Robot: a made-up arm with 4 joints.
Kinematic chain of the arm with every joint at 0, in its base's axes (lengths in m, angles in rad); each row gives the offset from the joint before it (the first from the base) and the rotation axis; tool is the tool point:
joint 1: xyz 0 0 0.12 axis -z
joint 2: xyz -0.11 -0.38 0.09 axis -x
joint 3: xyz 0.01 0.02 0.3 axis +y
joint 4: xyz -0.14 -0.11 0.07 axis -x
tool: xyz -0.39 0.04 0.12
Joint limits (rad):
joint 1: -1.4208..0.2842
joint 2: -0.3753..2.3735
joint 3: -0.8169..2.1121
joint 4: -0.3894..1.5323
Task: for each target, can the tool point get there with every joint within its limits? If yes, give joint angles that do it. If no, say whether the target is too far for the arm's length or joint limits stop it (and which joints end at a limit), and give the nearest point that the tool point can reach.
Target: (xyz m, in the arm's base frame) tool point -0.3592 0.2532 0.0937
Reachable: yes | joints -0.9319 1.6677 1.6123 1.2718
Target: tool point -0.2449 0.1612 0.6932
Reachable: yes | joints -1.1704 0.9205 1.6099 0.7336
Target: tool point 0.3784 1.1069 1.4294
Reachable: no: too far | nearest point 0.3359 0.2943 0.8641 | short by 0.991 m
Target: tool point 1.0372 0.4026 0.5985
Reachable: no: joint limits stop it (at a limit: joint 1, joint 2, joint 3, joint 4) | nearest point 0.7541 0.2311 0.7816 | short by 0.378 m
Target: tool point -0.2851 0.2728 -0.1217
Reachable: yes | joints -0.5975 1.9358 1.4789 1.2752
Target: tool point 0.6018 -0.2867 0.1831
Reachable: no: joint limits stop it (at a limit: joint 1, joint 3, joint 4) | nearest point 0.3718 -0.5498 0.2027 | short by 0.350 m
